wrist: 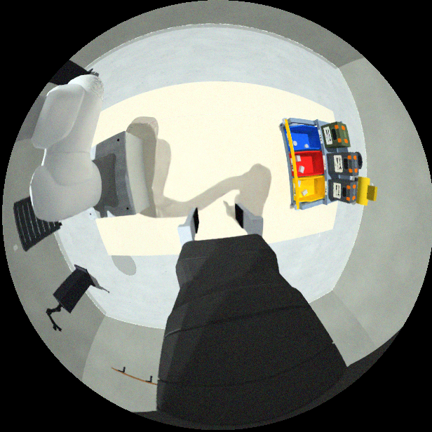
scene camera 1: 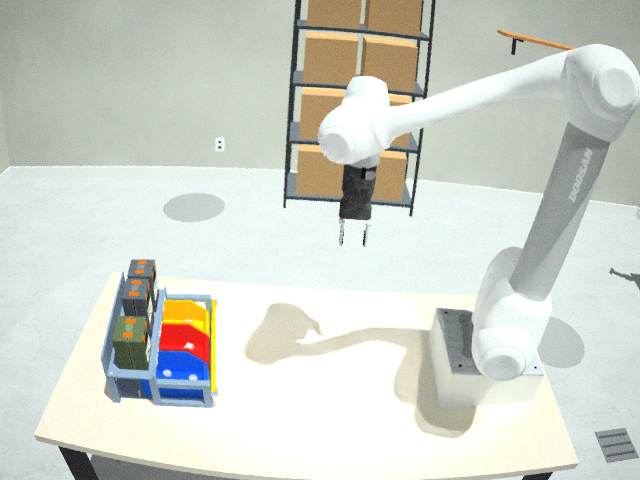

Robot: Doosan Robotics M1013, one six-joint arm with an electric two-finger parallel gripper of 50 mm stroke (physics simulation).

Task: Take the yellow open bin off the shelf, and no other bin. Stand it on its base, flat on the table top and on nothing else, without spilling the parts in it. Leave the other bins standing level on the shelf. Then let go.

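Places are measured from the arm's base along level axes (x right, y ahead, z up), in millimetres.
Pixels of known places: gripper, fingertip midpoint: (scene camera 1: 352,244).
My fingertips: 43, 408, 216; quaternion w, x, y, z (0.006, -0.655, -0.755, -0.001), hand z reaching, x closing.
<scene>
Behind a point stands the place of what it marks, as x, y, z.
The yellow open bin (scene camera 1: 181,312) {36, 873, -77} (wrist: 314,188) sits in a blue-grey shelf (scene camera 1: 180,383) {-291, 761, -32} (wrist: 306,122), at the far end of a row of bins in the scene view. Small pale parts show in it in the wrist view. The red bin (scene camera 1: 178,336) {-73, 845, -76} (wrist: 311,162) is beside it, then the blue bin (scene camera 1: 178,361) {-179, 808, -69} (wrist: 306,136); both stand in the shelf with pale parts in them. My gripper (scene camera 1: 353,243) {43, 408, 216} (wrist: 216,212) is open and empty, pointing down, high above the table and well to the right of the shelf in the scene view.
A yellow bar (scene camera 1: 213,351) {-129, 722, -52} (wrist: 293,167) runs along the shelf's open front. Behind the bins stand a green case (scene camera 1: 130,347) {-300, 878, 60} (wrist: 342,135) and two dark cases. The shelf stands on the table (scene camera 1: 310,428) {-283, 442, -117} (wrist: 215,105), with the robot's base block (scene camera 1: 485,390) {-147, 9, -57} (wrist: 137,175) at the opposite end.
</scene>
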